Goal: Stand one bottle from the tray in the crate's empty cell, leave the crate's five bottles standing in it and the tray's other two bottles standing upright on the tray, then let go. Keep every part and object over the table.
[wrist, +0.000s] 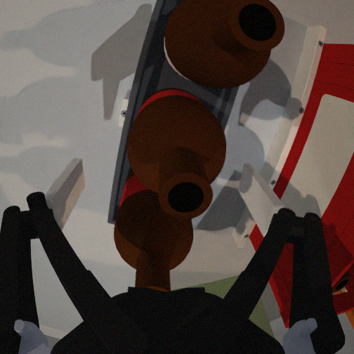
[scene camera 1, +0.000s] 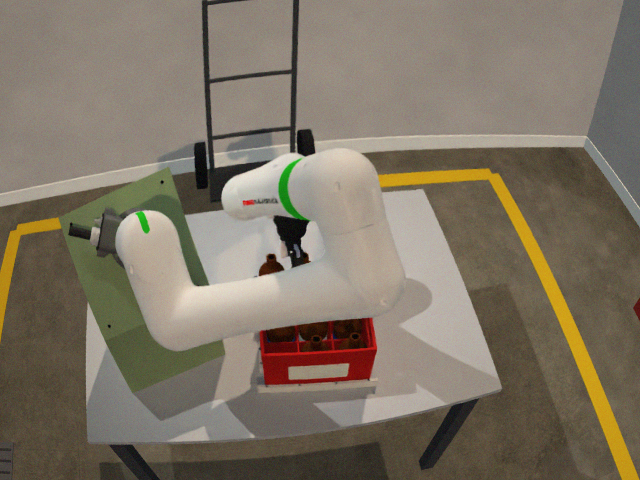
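In scene camera 1 I can see my gripper (scene camera 1: 291,275), and there is a pale strip (scene camera 1: 373,381) there too. The wrist view gives me my gripper again (wrist: 162,174), together with a red-labelled bottle (wrist: 149,240) and another red-labelled bottle (wrist: 176,147). A pale strip (wrist: 306,69) is there as well.
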